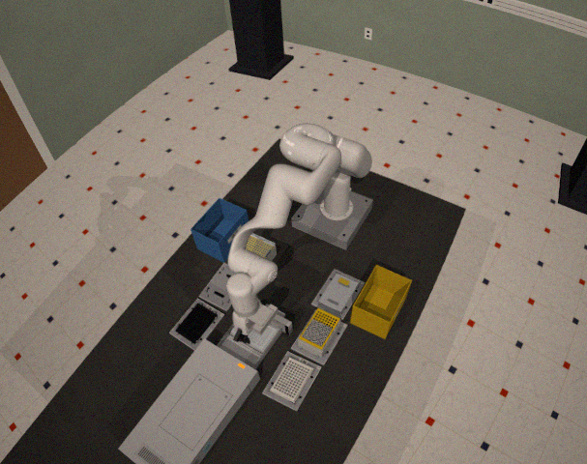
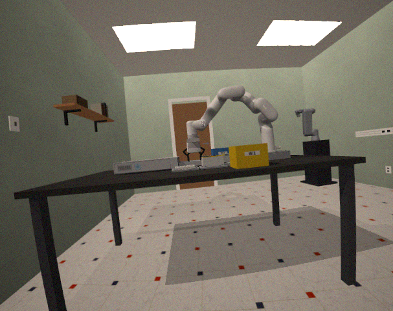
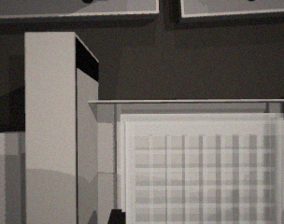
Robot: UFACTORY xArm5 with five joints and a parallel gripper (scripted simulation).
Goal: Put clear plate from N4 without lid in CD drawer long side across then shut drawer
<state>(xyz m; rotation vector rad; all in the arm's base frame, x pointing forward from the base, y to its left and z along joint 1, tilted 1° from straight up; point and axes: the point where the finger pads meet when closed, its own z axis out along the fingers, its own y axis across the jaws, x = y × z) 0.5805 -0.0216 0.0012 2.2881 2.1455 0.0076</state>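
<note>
My hand is 1 cm above the clear plate. Round my hand: drawer 3 cm ahead, 1 cm below; black plate 20 cm to the right, 6 cm ahead, 3 cm below; white plate 18 cm to the left, 8 cm ahead, 3 cm below.
</note>
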